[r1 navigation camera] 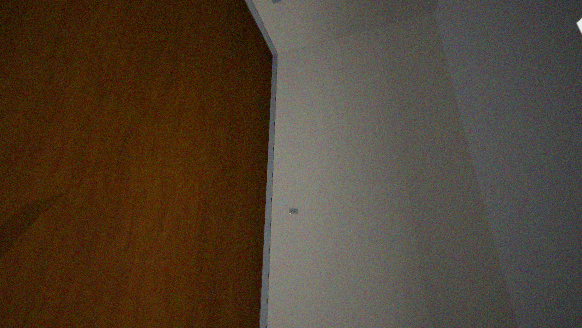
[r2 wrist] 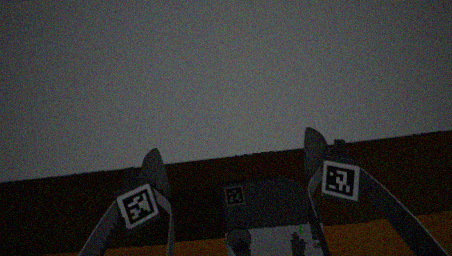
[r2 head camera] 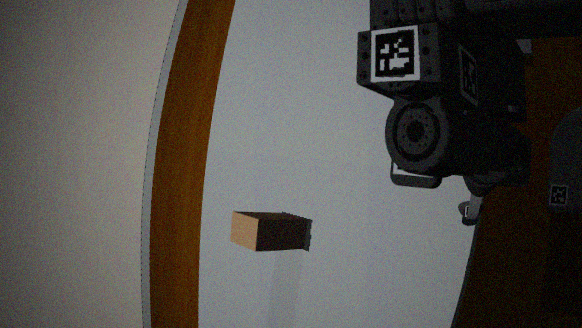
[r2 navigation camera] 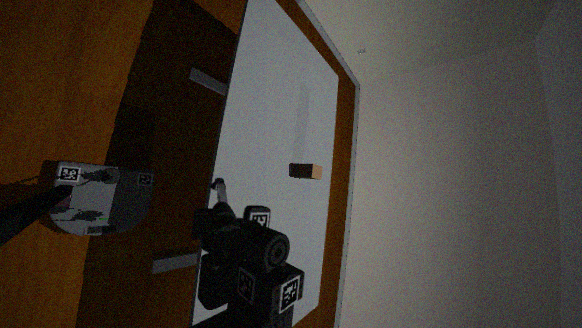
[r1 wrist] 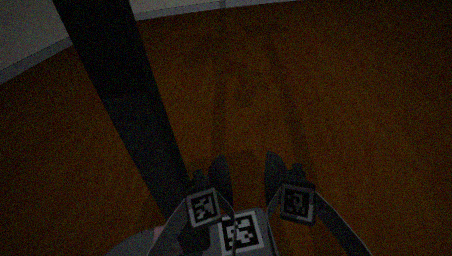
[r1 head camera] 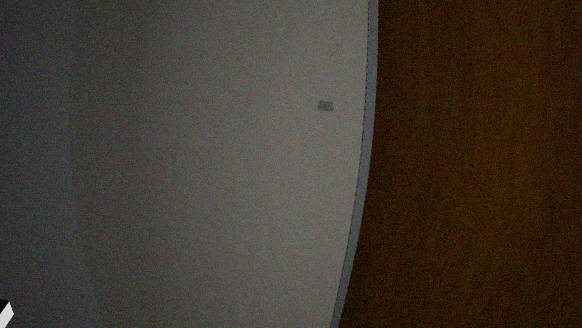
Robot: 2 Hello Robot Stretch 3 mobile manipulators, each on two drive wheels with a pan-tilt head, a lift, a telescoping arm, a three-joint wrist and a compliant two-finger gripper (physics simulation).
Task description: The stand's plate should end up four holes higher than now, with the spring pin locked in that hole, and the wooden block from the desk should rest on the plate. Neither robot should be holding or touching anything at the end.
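Observation:
The wooden block rests on the pale desk top, with a light end face and dark sides. r2's gripper is wide open with nothing between the fingers. In the r2 head and navigation views it hangs by the desk's near edge, apart from the block; its fingers are largely hidden behind the wrist. r1's gripper is open with a modest gap, over the brown floor, with nothing between the fingers. The stand, its plate and the spring pin do not show in any view.
A dark column stands left of r1's gripper, with r1's base below. r2's base is near the desk, whose grey legs show. A strip of floor separates desk and wall. r1's cameras face a wall.

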